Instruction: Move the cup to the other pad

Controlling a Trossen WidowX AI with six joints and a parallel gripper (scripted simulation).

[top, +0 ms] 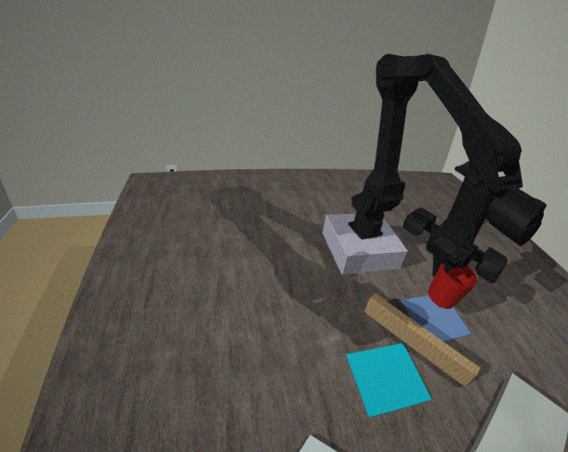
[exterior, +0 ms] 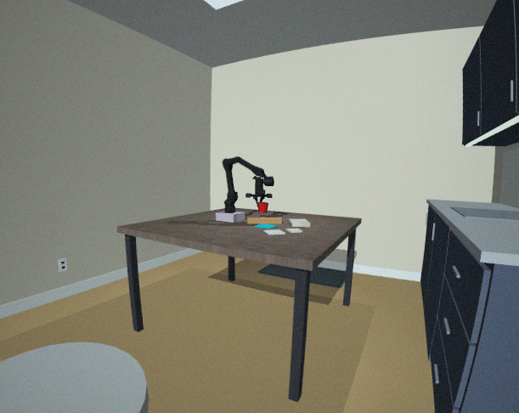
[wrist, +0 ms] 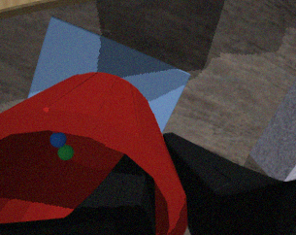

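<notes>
The green marble lies 4 cm ahead of my gripper tip, 3 cm to the left of it and 2 cm below it. Also, from my gripper tip: light blue pad (11 cm below, 3 cm to the left, 3 cm ahead); then blue marble (5 cm ahead, 2 cm to the left, 2 cm below); then red cup (3 cm ahead, 1 cm to the left).
</notes>
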